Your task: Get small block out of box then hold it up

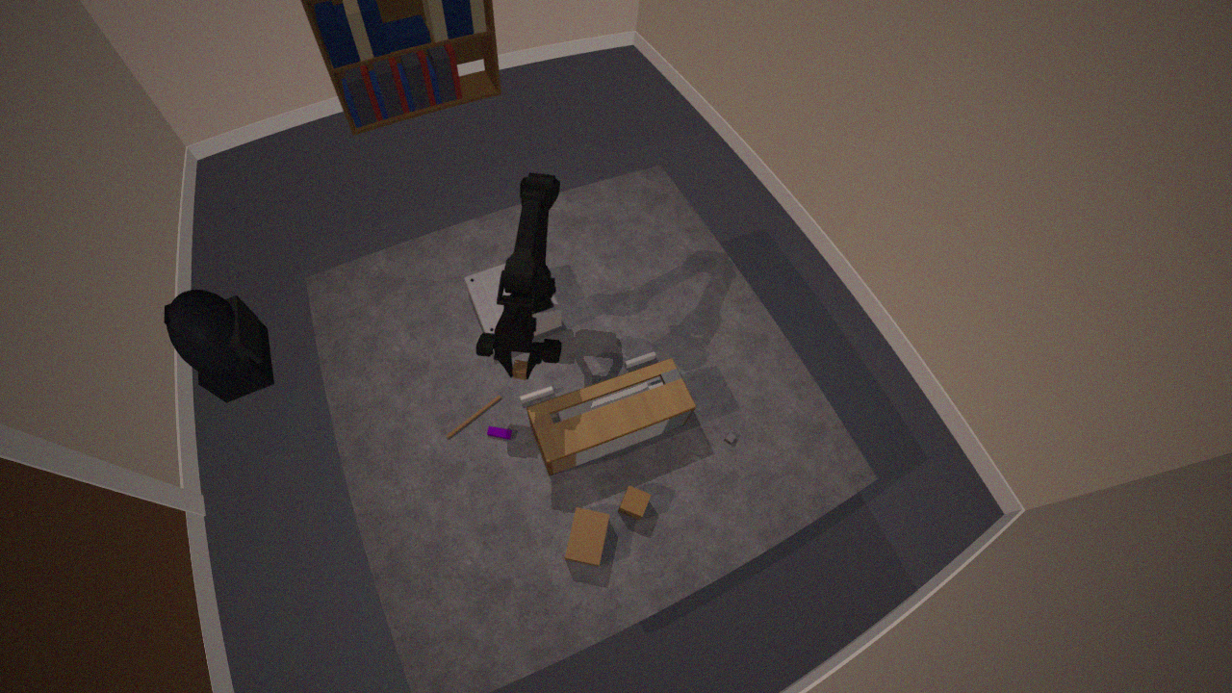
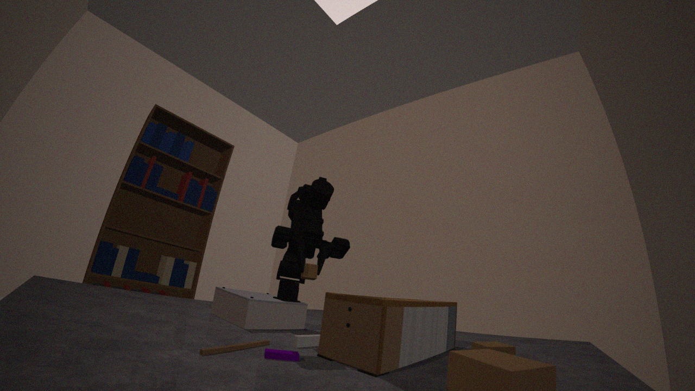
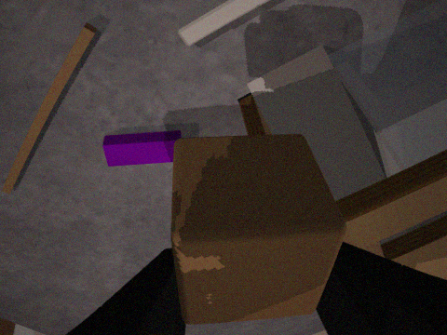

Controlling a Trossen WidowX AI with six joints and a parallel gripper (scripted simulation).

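Now: the tan block 20 mm behind my gripper tip and 10 mm to the left of it. The rest, counted from my gripper tip: wooden box: 100 mm ahead, 180 mm to the left, 100 mm below; then thin wooden stick: 20 mm behind, 140 mm to the right, 160 mm below.
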